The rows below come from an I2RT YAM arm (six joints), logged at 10 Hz.
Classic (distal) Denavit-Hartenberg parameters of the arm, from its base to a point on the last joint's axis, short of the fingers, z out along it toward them. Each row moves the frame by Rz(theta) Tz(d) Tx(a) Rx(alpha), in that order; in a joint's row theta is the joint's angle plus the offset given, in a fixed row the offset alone. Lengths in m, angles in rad.
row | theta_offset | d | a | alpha
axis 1 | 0 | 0.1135 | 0.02 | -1.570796
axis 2 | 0 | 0 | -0.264 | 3.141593
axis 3 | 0.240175 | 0 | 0.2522 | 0
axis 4 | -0.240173 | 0 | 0.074 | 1.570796
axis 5 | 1.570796 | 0 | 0 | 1.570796
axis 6 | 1.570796 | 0.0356 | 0 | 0
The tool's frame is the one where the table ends.
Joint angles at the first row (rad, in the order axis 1, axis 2, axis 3, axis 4, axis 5, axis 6):
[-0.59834 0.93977 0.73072 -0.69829 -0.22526 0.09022]
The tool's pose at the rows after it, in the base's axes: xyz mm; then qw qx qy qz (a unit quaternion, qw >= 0):
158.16 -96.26 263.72 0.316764 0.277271 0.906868 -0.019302
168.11 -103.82 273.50 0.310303 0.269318 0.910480 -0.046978
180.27 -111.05 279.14 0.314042 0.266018 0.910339 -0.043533
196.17 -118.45 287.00 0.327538 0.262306 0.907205 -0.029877
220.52 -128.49 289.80 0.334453 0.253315 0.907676 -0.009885
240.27 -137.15 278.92 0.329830 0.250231 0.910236 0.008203
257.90 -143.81 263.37 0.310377 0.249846 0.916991 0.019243
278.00 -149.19 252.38 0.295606 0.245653 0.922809 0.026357
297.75 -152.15 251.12 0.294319 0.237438 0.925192 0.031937
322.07 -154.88 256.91 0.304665 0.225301 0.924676 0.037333
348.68 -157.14 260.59 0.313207 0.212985 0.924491 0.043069
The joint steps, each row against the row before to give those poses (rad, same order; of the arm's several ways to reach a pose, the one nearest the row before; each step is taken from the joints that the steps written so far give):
[0.02706 0.02213 0.07706 -0.08355 0.09726 -0.02596]
[0.00420 0.05685 0.06372 -0.00724 0.05112 -0.03089]
[0.00039 0.05874 0.04881 0.01566 -0.00991 -0.00267]
[0.00535 0.06560 0.06027 0.02668 -0.03013 0.01107]
[0.01222 0.10263 0.07210 0.03625 -0.03814 0.00726]
[0.00683 0.08964 0.02443 0.04843 -0.02940 0.00760]
[0.01069 0.09040 0.02174 0.02479 -0.00686 0.00382]
[0.01756 0.09272 0.04692 0.01414 -0.00037 0.00268]
[0.02099 0.07322 0.06751 0.00303 -0.00343 0.00382]
[0.02478 0.07705 0.09956 -0.00037 -0.00726 0.00495]
[0.02556 0.08738 0.11027 -0.00420 -0.00648 0.00458]

